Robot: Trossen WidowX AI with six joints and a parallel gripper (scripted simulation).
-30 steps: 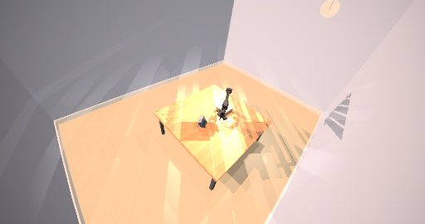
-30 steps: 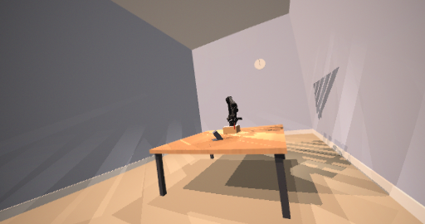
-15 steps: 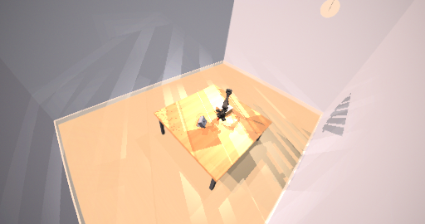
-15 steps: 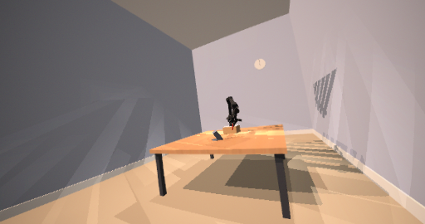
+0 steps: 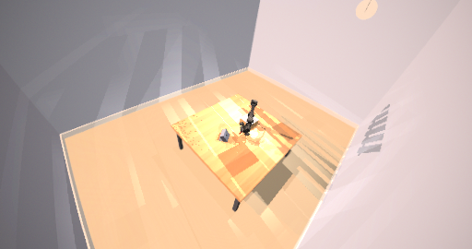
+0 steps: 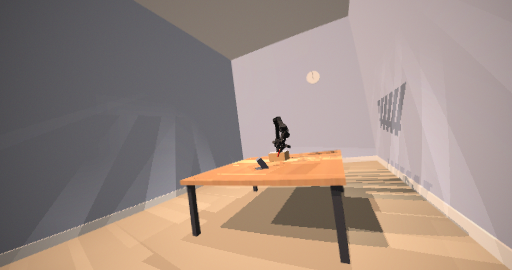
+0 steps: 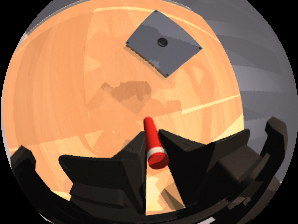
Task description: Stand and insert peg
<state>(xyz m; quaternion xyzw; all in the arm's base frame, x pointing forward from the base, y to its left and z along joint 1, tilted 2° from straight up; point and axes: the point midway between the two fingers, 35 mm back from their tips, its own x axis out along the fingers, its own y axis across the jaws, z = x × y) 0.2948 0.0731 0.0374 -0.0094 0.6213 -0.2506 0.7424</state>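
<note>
Now: gripper tip 140 mm to the left of the grey sloped panel, 130 mm short of it and 70 mm above it. From my gripper tip the other things lie so: red peg: 10 mm to the left, 10 mm above.
</note>
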